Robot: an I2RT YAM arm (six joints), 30 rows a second.
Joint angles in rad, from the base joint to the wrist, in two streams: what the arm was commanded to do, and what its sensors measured. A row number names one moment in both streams.
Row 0, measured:
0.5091 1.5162 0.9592 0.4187 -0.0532 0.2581
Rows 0 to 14, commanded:
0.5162 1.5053 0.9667 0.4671 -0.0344 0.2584
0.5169 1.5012 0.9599 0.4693 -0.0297 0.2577
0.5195 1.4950 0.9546 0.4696 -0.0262 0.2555
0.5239 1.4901 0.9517 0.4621 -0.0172 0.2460
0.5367 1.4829 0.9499 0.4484 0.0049 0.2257
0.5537 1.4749 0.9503 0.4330 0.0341 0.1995
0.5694 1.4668 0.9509 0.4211 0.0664 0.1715
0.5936 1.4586 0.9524 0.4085 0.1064 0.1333
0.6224 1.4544 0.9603 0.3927 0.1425 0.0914
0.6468 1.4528 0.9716 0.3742 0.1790 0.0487
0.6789 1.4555 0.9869 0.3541 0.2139 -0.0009
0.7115 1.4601 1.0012 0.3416 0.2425 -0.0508
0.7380 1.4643 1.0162 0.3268 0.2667 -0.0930
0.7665 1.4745 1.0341 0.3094 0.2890 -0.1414
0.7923 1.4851 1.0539 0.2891 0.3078 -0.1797
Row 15, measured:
0.7345 1.4933 0.9958 0.3168 0.1970 -0.0093
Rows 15 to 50, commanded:
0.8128 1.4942 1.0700 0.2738 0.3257 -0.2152
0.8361 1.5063 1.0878 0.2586 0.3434 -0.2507
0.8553 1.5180 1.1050 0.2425 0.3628 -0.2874
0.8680 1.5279 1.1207 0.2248 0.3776 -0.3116
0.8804 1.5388 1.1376 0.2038 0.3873 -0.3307
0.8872 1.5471 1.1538 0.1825 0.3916 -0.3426
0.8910 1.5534 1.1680 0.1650 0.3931 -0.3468
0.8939 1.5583 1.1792 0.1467 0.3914 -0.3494
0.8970 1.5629 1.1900 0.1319 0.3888 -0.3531
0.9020 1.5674 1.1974 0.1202 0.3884 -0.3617
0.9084 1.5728 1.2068 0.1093 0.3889 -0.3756
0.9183 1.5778 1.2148 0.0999 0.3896 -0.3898
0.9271 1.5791 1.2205 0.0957 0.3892 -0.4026
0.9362 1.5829 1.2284 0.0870 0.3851 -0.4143
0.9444 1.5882 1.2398 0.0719 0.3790 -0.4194
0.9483 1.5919 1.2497 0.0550 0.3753 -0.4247
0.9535 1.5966 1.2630 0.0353 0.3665 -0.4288
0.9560 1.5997 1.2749 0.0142 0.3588 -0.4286
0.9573 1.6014 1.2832 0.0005 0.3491 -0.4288
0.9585 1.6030 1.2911 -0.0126 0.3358 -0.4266
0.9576 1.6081 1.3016 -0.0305 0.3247 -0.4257
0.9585 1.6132 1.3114 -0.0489 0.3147 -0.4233
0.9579 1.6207 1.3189 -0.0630 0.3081 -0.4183
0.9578 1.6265 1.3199 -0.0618 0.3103 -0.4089
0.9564 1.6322 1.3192 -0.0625 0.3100 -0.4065
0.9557 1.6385 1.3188 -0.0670 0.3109 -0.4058
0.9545 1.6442 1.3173 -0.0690 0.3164 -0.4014
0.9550 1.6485 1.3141 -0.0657 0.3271 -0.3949
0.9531 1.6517 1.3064 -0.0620 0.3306 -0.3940
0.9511 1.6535 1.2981 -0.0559 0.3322 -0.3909
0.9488 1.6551 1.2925 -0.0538 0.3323 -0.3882
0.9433 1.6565 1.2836 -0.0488 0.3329 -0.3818
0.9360 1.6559 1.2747 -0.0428 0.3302 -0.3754
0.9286 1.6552 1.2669 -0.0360 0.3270 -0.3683
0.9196 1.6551 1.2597 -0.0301 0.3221 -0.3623
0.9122 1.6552 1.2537 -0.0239 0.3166 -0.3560
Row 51, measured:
0.9360 1.6592 1.2774 -0.0631 0.3237 -0.3916
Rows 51 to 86, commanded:
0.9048 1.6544 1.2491 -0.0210 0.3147 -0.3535
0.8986 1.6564 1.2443 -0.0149 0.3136 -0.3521
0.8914 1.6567 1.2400 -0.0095 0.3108 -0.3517
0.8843 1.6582 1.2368 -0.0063 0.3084 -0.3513
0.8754 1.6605 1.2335 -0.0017 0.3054 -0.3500
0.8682 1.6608 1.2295 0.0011 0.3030 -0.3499
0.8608 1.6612 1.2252 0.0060 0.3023 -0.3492
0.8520 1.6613 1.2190 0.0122 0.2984 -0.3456
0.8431 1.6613 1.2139 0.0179 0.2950 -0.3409
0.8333 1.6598 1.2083 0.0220 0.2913 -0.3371
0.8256 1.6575 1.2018 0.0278 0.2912 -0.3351
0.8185 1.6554 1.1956 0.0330 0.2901 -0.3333
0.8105 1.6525 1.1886 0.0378 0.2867 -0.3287
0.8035 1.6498 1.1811 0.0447 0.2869 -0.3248
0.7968 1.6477 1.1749 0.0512 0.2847 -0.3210
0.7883 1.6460 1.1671 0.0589 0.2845 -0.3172
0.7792 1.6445 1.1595 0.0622 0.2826 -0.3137
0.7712 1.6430 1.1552 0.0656 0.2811 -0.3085
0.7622 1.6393 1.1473 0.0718 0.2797 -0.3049
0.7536 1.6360 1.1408 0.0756 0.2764 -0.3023
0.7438 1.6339 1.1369 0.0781 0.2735 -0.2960
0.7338 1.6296 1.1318 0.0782 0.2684 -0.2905
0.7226 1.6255 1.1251 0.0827 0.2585 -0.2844
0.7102 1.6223 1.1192 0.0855 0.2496 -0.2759
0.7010 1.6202 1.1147 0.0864 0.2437 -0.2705
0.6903 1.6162 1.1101 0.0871 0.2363 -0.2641
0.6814 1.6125 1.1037 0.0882 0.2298 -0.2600
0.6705 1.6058 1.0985 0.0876 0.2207 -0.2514
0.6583 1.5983 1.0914 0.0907 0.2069 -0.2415
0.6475 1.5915 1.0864 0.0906 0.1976 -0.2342
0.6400 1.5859 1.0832 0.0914 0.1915 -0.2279
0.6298 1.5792 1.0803 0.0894 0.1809 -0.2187
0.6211 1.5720 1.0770 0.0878 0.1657 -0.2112
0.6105 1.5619 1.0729 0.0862 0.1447 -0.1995
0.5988 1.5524 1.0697 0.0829 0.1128 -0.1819
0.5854 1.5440 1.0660 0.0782 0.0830 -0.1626
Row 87, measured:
0.6106 1.6062 1.0763 0.0338 0.1616 -0.2276
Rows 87 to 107, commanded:
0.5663 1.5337 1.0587 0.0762 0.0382 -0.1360
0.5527 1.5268 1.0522 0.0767 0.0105 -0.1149
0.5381 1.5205 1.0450 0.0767 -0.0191 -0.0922
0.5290 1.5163 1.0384 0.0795 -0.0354 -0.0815
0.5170 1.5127 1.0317 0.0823 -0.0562 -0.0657
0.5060 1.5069 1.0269 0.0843 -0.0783 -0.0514
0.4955 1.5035 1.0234 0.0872 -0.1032 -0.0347
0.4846 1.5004 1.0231 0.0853 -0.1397 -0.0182
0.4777 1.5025 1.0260 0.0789 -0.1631 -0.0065
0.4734 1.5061 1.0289 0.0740 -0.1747 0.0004
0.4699 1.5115 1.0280 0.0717 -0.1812 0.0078
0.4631 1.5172 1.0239 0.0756 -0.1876 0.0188
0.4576 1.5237 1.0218 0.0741 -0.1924 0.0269
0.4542 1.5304 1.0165 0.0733 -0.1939 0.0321
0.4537 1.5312 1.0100 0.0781 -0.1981 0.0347
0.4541 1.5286 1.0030 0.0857 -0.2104 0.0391
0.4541 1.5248 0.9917 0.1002 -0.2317 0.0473
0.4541 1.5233 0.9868 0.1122 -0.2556 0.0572
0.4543 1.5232 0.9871 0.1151 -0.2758 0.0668
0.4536 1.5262 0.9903 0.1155 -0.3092 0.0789
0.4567 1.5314 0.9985 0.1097 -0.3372 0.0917
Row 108, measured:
0.4557 1.5299 0.9951 0.0563 -0.2333 0.0433
